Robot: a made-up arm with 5 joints.
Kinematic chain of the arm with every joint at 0, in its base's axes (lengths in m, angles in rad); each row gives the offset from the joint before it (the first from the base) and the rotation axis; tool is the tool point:
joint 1: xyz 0 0 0.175 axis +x
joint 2: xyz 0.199 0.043 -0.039 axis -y
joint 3: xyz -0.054 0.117 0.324 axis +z
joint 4: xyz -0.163 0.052 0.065 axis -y
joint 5: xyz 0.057 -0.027 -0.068 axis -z
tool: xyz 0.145 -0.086 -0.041
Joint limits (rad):
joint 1: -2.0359..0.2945
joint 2: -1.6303..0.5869
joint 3: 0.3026..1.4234
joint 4: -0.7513..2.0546
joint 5: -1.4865..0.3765
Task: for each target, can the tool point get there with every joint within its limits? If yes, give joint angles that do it. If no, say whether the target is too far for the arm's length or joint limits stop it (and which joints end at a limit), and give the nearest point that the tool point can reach.
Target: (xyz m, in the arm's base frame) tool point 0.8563 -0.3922 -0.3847
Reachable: no: too far | nearest point 0.7032 -0.1055 -0.1202 | short by 0.419 m
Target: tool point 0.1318 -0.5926 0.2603
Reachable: no: joint limits stop it (at a limit: joint 1, joint 4, joint 5) | nearest point 0.1521 -0.0495 0.3325 | short by 0.548 m
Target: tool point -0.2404 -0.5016 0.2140
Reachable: no: joint limits stop it (at a limit: joint 1, joint 2, joint 4, joint 5) | nearest point -0.1286 -0.0878 0.0275 | short by 0.467 m
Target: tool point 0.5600 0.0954 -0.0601
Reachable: yes | joints -1.5559 -1.2395 0.7697 0.4300 -0.5164
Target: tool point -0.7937 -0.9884 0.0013
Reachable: no: too far | nearest point -0.1185 -0.1083 -0.0283 | short by 1.110 m
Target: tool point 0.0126 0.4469 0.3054
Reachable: yes | joints -0.7694 0.3506 0.7266 0.8249 -0.5753
